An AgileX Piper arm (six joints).
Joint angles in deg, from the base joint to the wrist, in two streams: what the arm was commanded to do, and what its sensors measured. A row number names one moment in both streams.
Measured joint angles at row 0:
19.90 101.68 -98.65 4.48 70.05 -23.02
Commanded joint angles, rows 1 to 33:
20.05 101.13 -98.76 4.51 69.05 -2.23
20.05 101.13 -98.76 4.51 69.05 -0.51
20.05 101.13 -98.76 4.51 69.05 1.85
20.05 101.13 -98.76 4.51 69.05 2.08
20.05 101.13 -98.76 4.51 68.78 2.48
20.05 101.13 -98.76 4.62 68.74 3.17
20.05 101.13 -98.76 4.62 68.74 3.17
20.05 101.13 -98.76 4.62 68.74 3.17
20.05 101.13 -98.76 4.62 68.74 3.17
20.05 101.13 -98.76 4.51 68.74 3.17
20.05 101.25 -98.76 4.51 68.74 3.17
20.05 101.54 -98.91 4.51 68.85 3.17
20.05 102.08 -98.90 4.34 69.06 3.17
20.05 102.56 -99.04 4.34 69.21 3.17
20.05 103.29 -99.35 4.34 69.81 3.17
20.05 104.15 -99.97 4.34 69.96 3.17
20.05 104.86 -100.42 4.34 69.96 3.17
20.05 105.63 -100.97 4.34 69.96 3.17
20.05 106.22 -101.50 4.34 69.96 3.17
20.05 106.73 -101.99 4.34 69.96 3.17
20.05 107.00 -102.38 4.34 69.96 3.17
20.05 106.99 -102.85 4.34 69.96 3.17
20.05 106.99 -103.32 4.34 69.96 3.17
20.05 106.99 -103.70 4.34 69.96 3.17
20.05 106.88 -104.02 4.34 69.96 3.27
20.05 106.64 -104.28 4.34 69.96 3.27
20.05 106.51 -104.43 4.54 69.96 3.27
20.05 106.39 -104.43 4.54 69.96 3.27
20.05 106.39 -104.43 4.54 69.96 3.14
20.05 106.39 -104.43 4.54 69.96 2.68
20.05 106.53 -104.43 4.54 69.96 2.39
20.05 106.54 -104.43 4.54 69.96 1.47
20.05 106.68 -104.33 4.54 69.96 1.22
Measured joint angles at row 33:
19.90 106.94 -104.00 4.59 70.09 2.97
